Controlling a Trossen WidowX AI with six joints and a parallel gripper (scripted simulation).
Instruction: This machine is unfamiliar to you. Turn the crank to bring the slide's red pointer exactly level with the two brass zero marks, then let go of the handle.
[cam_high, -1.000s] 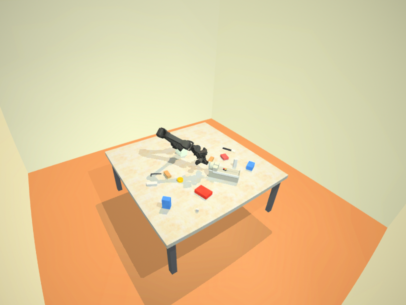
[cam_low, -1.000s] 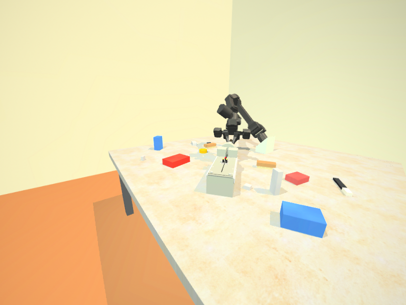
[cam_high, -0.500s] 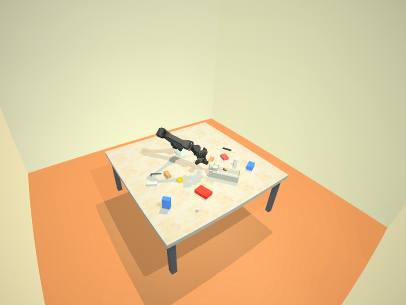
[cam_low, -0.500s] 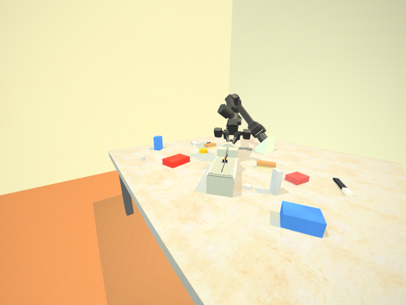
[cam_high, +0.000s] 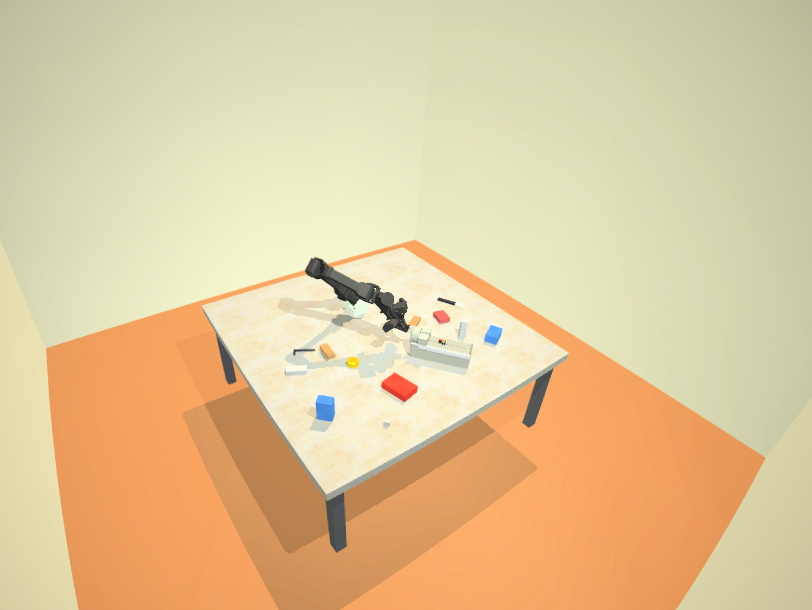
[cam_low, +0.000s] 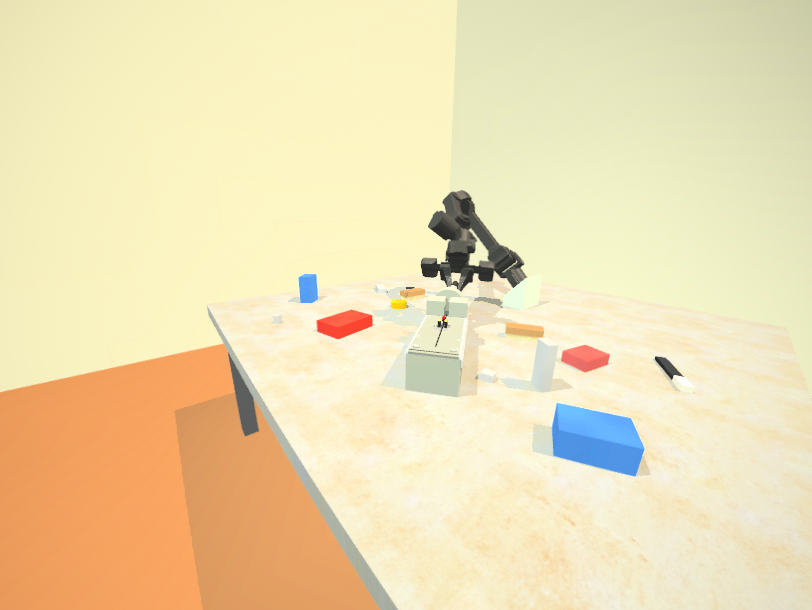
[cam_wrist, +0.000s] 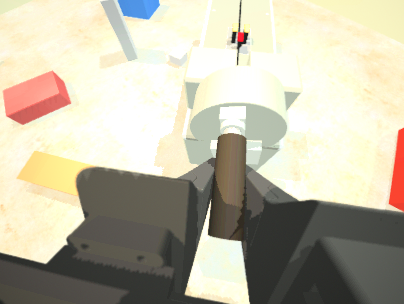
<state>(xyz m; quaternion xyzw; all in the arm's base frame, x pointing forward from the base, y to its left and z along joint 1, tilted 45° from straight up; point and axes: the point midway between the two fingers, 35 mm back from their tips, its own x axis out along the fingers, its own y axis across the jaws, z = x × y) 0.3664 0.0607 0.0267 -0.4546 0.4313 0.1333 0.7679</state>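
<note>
My gripper tip is 10 mm below the crank. Round my gripper tip: brown crank handle (20 mm above, 10 mm to the right, 10 mm behind); red pointer (120 mm ahead, 90 mm to the left, 10 mm below); yellow disc (260 mm to the right, 90 mm below, 30 mm behind).
</note>
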